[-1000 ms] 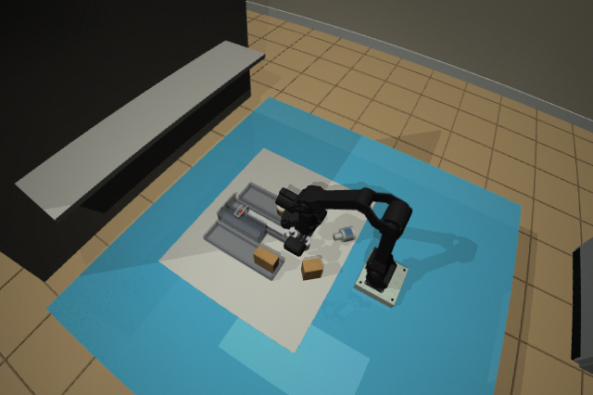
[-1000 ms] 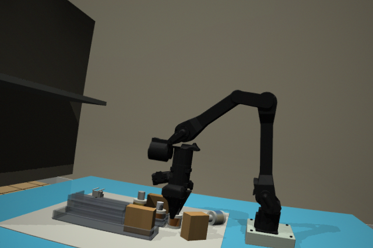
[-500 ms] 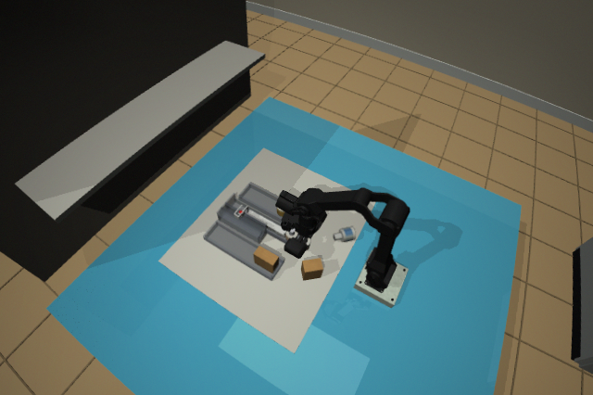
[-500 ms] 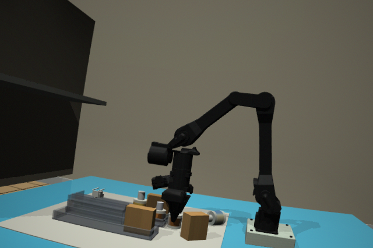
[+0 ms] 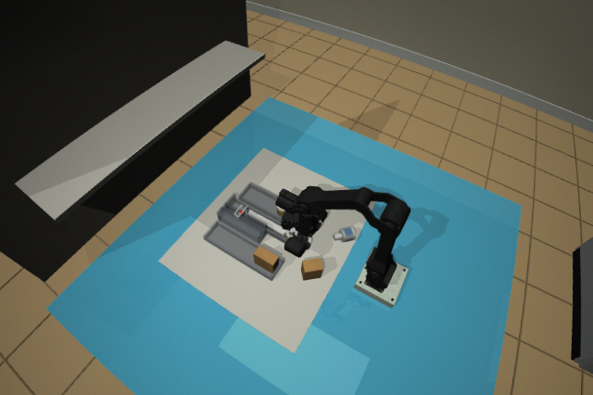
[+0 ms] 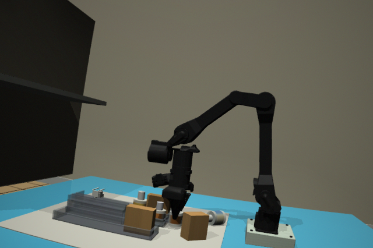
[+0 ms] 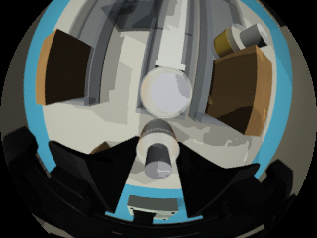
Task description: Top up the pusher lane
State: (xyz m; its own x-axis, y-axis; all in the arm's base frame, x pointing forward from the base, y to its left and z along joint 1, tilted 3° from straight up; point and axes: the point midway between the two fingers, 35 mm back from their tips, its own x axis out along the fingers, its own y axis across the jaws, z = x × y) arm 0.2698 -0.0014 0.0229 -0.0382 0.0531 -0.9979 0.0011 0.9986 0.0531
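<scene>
The sprung lane lies 20 cm ahead of my gripper tip, 3 cm to the left of it and 1 cm below it. From my gripper tip the other things lie so: red mark 24 cm ahead, 4 cm to the left, 4 cm above.
</scene>
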